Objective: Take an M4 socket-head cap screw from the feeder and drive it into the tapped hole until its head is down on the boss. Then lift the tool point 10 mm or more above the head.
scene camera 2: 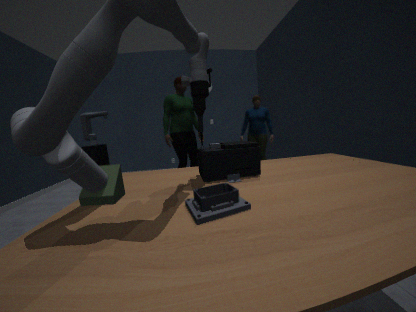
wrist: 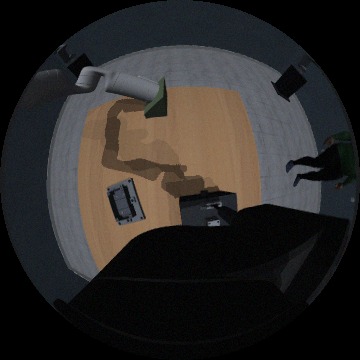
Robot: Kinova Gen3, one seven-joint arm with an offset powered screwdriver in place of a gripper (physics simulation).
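Note:
The black screw feeder (scene camera 2: 230, 165) (wrist: 192, 214) stands on the wooden table. Small light metal parts show on its top. My screwdriver (scene camera 2: 202, 142) (wrist: 219, 206) points down, its thin tip low over the feeder top, beside the light metal strip in the wrist view. Whether the tip touches anything or carries a screw is too small and dark to tell. A dark open-topped housing (scene camera 2: 216, 201) (wrist: 118, 204) sits on a grey base plate (scene camera 2: 220, 214) (wrist: 138, 200), apart from the feeder. The tapped hole and its boss cannot be made out surely.
A small grey piece (scene camera 2: 233, 177) lies at the feeder's foot. The arm stands on a green wedge mount (scene camera 2: 116, 185) (wrist: 162, 102). Two people, in green (scene camera 2: 179, 112) (wrist: 345, 157) and blue (scene camera 2: 257, 120), stand beyond the table. Black pedestals (wrist: 80, 67) (wrist: 291, 82) stand on the floor around.

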